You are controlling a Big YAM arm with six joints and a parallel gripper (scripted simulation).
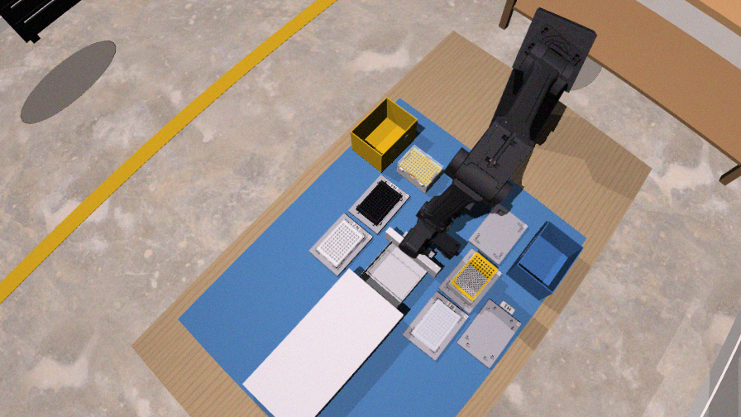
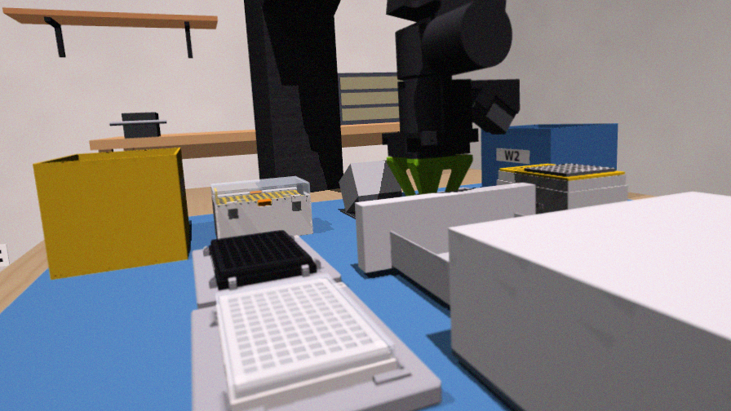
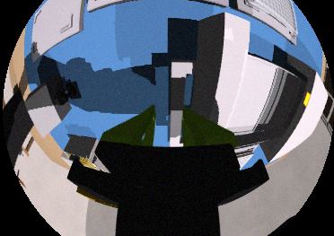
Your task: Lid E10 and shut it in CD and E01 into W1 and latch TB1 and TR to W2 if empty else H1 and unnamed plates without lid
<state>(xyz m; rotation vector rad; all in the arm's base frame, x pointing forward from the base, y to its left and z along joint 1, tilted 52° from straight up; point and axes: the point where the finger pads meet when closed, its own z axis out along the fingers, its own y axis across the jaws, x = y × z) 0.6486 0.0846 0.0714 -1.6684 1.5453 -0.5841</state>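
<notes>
The clear lid lies 200 mm ahead of my hand, 140 mm to the right of it and 20 mm below it. Also, from my hand: black plate (20 mm ahead, 180 mm to the right, 20 mm below); then tip rack TR (60 mm behind, 170 mm to the left, 10 mm above); then cooler drawer (160 mm ahead, 40 mm to the left, 20 mm below).
</notes>
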